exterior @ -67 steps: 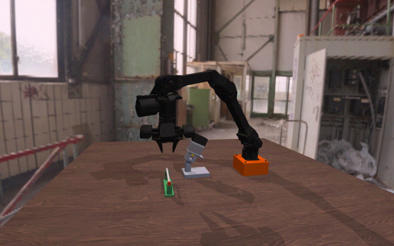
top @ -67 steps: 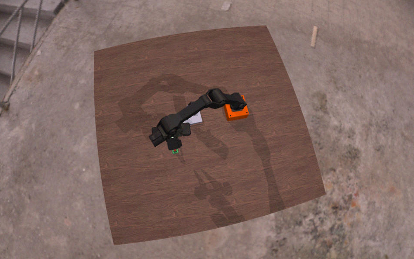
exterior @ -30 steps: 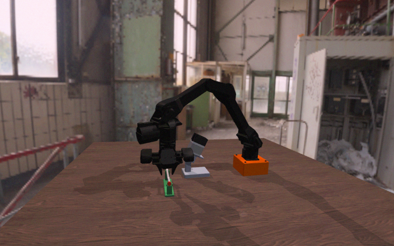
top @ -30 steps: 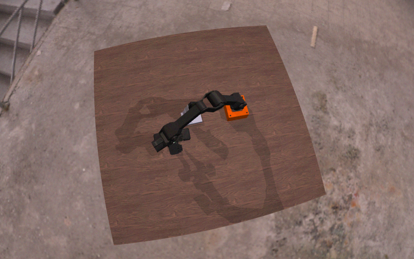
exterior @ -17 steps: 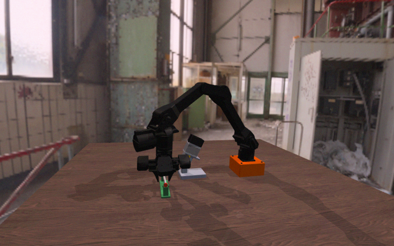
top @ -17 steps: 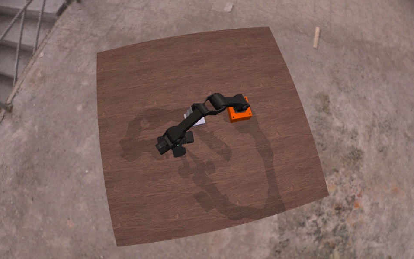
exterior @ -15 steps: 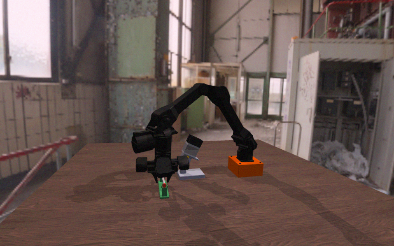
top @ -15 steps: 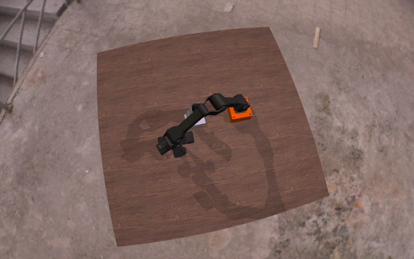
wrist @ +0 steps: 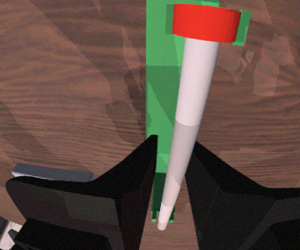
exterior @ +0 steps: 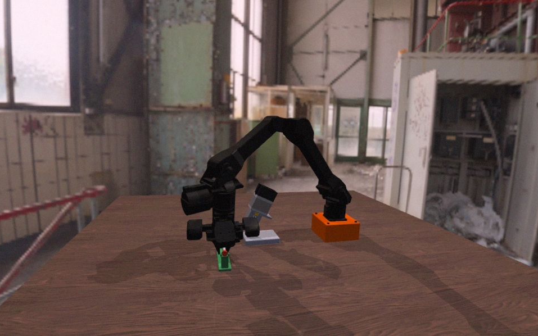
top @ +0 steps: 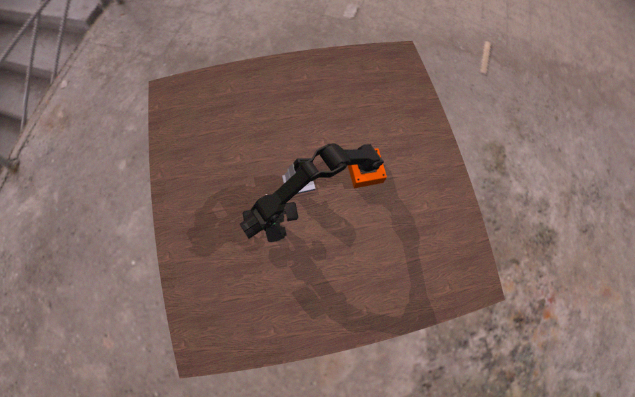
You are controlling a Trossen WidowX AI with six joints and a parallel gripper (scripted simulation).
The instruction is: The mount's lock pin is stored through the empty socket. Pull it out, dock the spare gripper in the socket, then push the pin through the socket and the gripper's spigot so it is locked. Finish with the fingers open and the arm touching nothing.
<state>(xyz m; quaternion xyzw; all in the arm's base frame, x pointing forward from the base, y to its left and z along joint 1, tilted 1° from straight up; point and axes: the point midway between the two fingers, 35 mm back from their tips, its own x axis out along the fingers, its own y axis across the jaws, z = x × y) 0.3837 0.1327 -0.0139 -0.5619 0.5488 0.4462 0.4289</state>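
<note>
Now: the green stand 1 cm to the left of my gripper tip and 1 cm above it. The rest, counted from my gripper tip: grey mount: 11 cm to the right, 11 cm behind, 4 cm above; then spare gripper: 12 cm behind, 11 cm to the right, 11 cm above.
</note>
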